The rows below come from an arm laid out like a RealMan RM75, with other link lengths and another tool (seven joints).
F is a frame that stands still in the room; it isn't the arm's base.
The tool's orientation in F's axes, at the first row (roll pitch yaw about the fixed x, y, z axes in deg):
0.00, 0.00, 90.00
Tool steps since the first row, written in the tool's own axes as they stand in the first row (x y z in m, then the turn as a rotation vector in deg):
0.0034, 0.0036, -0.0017, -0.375, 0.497, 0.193
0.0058, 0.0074, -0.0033, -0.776, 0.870, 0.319
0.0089, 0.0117, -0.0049, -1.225, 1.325, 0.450
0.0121, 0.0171, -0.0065, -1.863, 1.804, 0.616
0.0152, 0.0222, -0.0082, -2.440, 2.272, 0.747
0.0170, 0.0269, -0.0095, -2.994, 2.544, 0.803
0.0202, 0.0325, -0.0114, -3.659, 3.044, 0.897
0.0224, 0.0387, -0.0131, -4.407, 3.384, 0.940
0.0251, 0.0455, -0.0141, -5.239, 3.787, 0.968
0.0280, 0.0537, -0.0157, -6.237, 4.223, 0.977
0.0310, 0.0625, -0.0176, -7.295, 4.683, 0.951
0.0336, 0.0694, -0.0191, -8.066, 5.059, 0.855
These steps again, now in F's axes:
-0.0036, 0.0034, -0.0017, -0.497, -0.375, 0.193
-0.0074, 0.0058, -0.0033, -0.870, -0.776, 0.319
-0.0117, 0.0089, -0.0049, -1.325, -1.225, 0.450
-0.0171, 0.0121, -0.0065, -1.804, -1.863, 0.616
-0.0222, 0.0152, -0.0082, -2.272, -2.440, 0.747
-0.0269, 0.0170, -0.0095, -2.544, -2.994, 0.803
-0.0325, 0.0202, -0.0114, -3.044, -3.659, 0.897
-0.0387, 0.0224, -0.0131, -3.384, -4.407, 0.940
-0.0455, 0.0251, -0.0141, -3.787, -5.239, 0.968
-0.0537, 0.0280, -0.0157, -4.223, -6.237, 0.977
-0.0625, 0.0310, -0.0176, -4.683, -7.295, 0.951
-0.0694, 0.0336, -0.0191, -5.059, -8.066, 0.855

